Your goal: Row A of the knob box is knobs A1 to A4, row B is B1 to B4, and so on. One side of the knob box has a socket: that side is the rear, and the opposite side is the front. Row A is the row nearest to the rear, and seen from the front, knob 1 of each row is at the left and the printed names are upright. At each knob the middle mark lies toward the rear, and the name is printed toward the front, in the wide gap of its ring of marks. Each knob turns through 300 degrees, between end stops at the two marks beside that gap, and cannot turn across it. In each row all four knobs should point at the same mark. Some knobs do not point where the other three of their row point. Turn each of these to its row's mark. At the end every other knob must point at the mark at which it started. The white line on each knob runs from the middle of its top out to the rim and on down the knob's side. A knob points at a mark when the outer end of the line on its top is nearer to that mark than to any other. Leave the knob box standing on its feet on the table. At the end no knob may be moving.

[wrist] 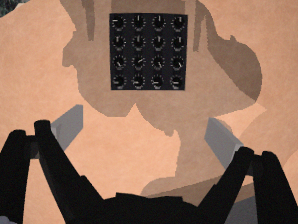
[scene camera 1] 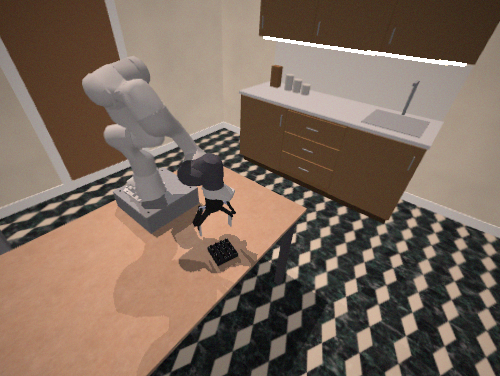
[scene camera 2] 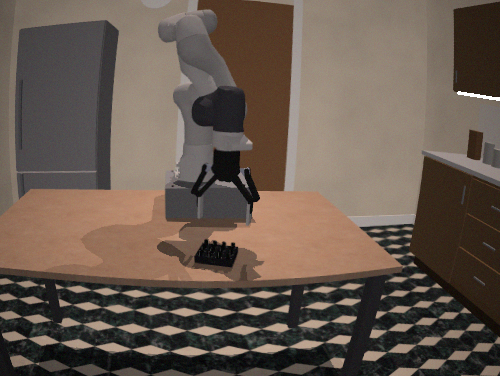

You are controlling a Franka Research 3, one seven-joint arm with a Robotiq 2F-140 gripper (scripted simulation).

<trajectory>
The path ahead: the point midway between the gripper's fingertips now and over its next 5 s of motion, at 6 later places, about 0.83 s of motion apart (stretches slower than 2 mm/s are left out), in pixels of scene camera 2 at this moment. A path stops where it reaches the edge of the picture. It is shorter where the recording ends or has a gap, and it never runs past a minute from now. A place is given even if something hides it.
The gripper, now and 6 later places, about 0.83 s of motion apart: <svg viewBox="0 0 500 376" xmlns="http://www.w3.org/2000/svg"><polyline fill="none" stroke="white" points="223,220 230,233 229,237 228,245 228,251 228,251 227,255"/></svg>
</trajectory>
